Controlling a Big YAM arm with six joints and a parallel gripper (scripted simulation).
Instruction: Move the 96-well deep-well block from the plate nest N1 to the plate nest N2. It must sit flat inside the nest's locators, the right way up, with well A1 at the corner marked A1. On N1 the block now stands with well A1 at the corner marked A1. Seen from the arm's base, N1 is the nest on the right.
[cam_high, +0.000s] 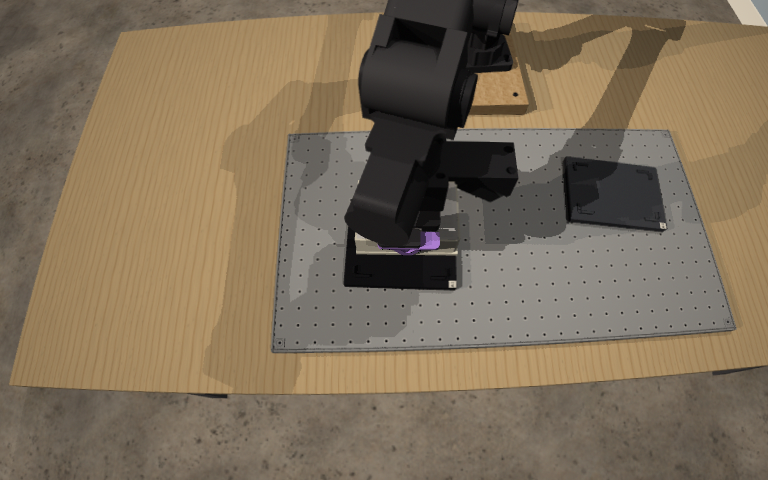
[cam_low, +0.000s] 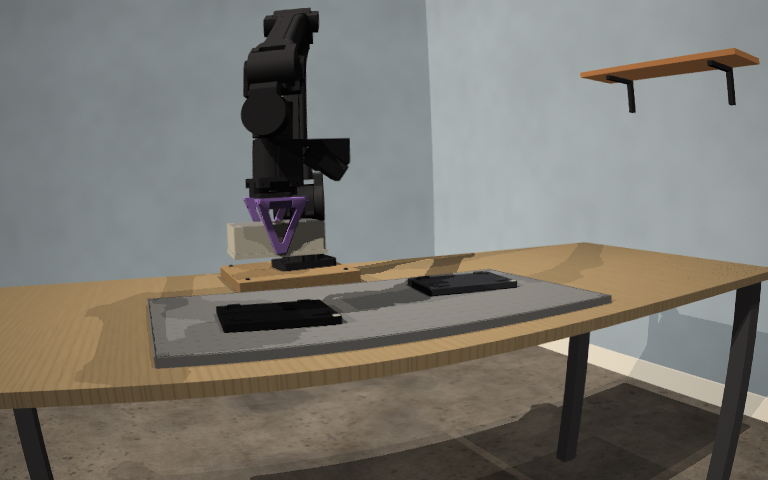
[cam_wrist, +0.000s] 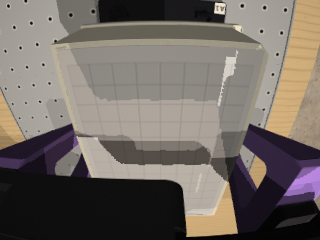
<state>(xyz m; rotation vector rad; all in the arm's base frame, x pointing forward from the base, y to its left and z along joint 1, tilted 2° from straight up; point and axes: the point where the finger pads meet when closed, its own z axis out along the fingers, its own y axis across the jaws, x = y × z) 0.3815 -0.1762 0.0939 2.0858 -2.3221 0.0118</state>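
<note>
Right now my hand is 70 mm past the black plate nest N2, 360 mm to the right of it and 100 mm above it. From my hand the other things lie so: cream 96-well deep-well block: 10 mm above; then black nest N1: 10 mm to the right, 100 mm below.
</note>
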